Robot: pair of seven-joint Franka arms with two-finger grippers.
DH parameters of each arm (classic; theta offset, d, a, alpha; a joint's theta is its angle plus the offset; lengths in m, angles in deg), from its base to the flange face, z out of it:
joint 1: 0 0.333 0 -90
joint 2: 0 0 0 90
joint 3: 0 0.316 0.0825 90
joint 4: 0 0 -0.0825 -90
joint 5: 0 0.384 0 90
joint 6: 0 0 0.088 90
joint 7: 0 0.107 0 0
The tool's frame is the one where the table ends.
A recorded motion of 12 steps. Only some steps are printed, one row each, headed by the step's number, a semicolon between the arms.
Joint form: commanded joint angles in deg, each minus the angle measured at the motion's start. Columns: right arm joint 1, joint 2, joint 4, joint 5, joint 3, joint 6, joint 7; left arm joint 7, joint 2, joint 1, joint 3, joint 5, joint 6, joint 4.
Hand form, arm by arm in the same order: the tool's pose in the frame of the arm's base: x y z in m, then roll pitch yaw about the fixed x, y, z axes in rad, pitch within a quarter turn. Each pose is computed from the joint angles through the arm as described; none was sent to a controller.
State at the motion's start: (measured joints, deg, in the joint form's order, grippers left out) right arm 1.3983 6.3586 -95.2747 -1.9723 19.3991 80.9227 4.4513; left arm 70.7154 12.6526 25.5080 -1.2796 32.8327 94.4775 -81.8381
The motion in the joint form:
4: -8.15 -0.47 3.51 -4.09 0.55 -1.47 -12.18; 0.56 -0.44 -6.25 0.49 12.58 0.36 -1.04
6: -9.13 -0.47 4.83 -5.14 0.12 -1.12 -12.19; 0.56 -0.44 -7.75 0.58 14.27 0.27 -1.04
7: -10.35 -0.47 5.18 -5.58 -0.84 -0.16 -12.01; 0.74 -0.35 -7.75 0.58 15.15 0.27 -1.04
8: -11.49 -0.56 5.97 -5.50 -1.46 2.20 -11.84; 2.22 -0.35 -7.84 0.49 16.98 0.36 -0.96
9: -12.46 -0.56 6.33 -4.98 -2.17 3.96 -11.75; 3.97 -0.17 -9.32 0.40 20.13 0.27 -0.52
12: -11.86 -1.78 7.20 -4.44 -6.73 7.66 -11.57; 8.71 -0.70 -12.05 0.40 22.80 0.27 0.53
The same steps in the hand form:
4: 0.5452 0.1061 0.5439 3.1120 0.3179 0.3613; 0.5724 0.2667 0.5944 -2.8665 0.7468 -0.8853
6: 0.5510 0.0910 0.5544 3.0885 0.2917 0.3316; 0.5782 0.2545 0.5964 -2.8531 0.7750 -0.9022
7: 0.5568 0.0699 0.5579 3.0754 0.2706 0.2891; 0.5784 0.2556 0.5965 -2.8504 0.7907 -0.9038
8: 0.5645 0.0542 0.5673 3.0680 0.2148 0.2573; 0.5790 0.2559 0.5996 -2.8572 0.8266 -0.9330
9: 0.5699 0.0396 0.5719 3.0714 0.1775 0.2292; 0.5860 0.2438 0.6055 -2.8588 0.8855 -0.9843
12: 0.5748 0.0050 0.5946 3.0563 0.0802 0.1604; 0.5942 0.2178 0.6239 -2.8982 0.9444 -1.1152

